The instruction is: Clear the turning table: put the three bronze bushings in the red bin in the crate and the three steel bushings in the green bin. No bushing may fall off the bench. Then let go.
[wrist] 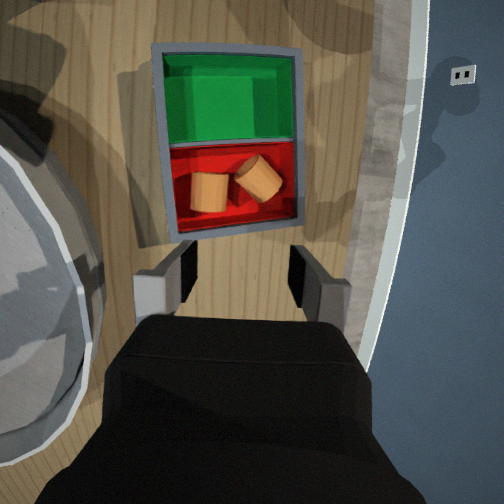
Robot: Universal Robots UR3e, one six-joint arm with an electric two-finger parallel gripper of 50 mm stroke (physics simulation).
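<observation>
The grey crate (229,142) lies on the wooden bench ahead of my gripper. Its green bin (227,100) is empty. Its red bin (232,185) holds two bronze bushings, one (209,192) on the left and one (258,178) tilted on the right. My gripper (242,272) is open and empty, high above the bench just short of the red bin's near edge. The grey turning table (35,310) fills the left edge of the view; no bushing shows on the visible part. No steel bushing is in view.
The bench's right edge (395,200) runs close beside the crate, with blue floor (450,250) beyond. A small grey socket plate (463,75) sits at the upper right.
</observation>
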